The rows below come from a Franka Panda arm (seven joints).
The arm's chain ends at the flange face. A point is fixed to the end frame.
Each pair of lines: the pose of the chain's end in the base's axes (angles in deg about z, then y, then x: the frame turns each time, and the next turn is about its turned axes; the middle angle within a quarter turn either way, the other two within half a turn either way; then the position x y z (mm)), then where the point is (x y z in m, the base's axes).
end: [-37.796 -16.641 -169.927 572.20 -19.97 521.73]
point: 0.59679 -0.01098 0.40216
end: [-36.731 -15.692 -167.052 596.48 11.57 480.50]
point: 0.62258 0.02715 0.36193
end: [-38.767 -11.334 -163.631 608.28 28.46 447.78]
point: 0.63193 0.05441 0.33052
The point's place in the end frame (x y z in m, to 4 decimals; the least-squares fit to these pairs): -0.0209 -0.0011 0.1206
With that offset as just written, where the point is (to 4 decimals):
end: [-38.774 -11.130 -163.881 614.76 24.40 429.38]
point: 0.6378 0.0502 0.3120
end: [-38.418 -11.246 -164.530 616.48 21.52 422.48]
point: 0.6388 0.0462 0.3047
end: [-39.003 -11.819 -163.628 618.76 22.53 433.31]
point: 0.6433 0.0478 0.3161
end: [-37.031 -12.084 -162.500 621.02 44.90 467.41]
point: 0.6463 0.0725 0.3509
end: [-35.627 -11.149 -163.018 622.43 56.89 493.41]
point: 0.6450 0.0854 0.3765
